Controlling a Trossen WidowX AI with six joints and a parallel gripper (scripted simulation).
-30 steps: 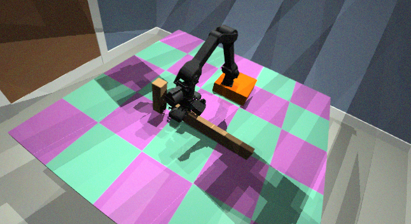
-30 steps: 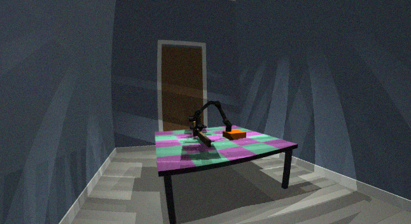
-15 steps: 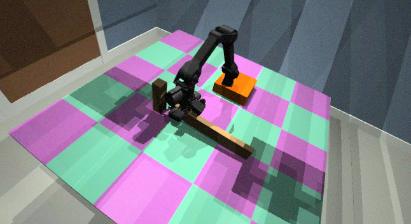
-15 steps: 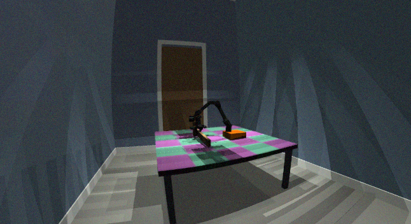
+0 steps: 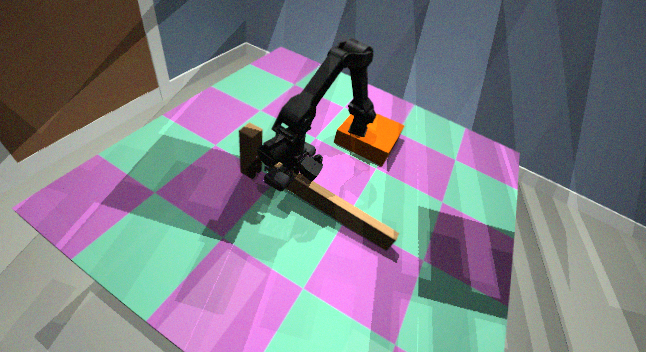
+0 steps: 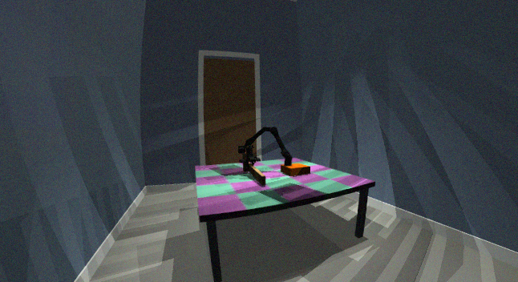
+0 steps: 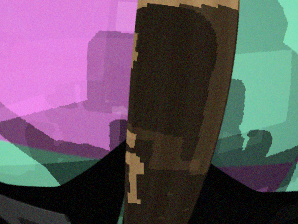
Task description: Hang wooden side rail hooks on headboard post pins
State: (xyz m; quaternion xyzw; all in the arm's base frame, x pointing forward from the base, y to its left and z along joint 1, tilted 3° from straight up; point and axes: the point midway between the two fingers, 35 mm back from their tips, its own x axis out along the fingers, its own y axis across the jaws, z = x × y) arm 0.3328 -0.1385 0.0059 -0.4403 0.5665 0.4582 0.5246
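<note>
My gripper tip is 140 mm to the left of the wooden headboard post, 40 mm below it and 30 mm past it.
</note>
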